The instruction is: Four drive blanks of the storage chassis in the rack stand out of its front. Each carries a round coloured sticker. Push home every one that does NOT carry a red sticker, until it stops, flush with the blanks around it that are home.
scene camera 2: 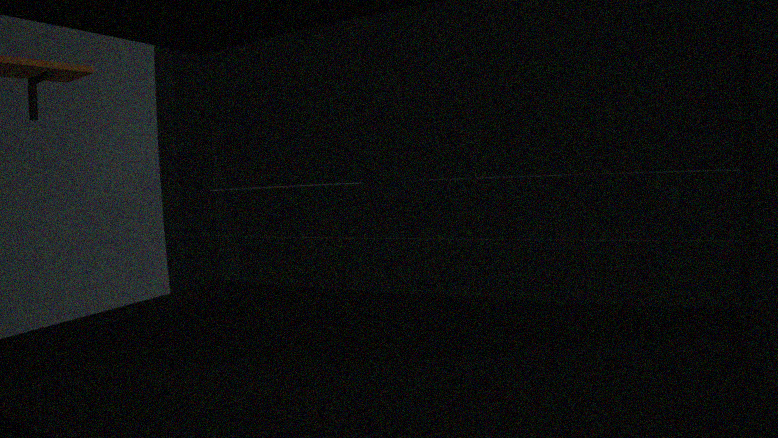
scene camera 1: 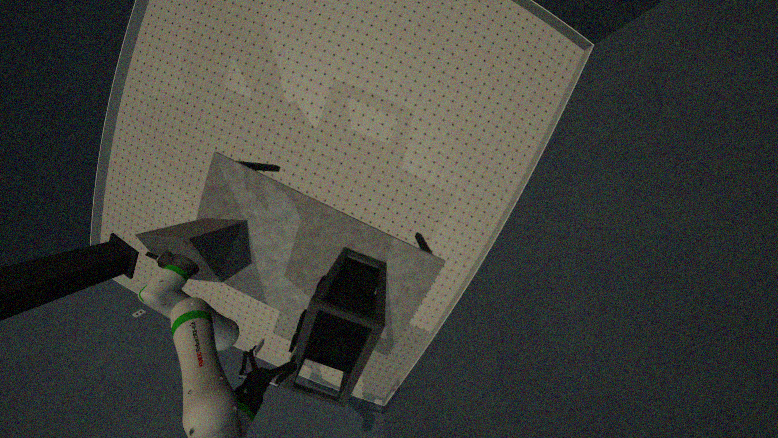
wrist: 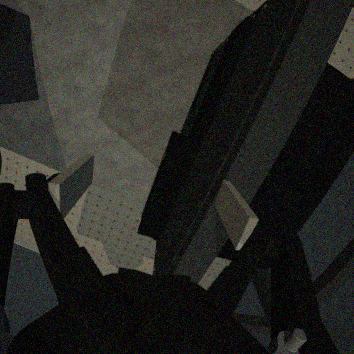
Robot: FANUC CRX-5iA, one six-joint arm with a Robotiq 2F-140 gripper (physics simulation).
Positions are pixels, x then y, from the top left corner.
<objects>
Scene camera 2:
dark rack: 609, 298
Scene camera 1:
gripper: 279, 345
dark rack: 344, 320
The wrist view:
gripper: 157, 180
dark rack: 265, 116
</objects>
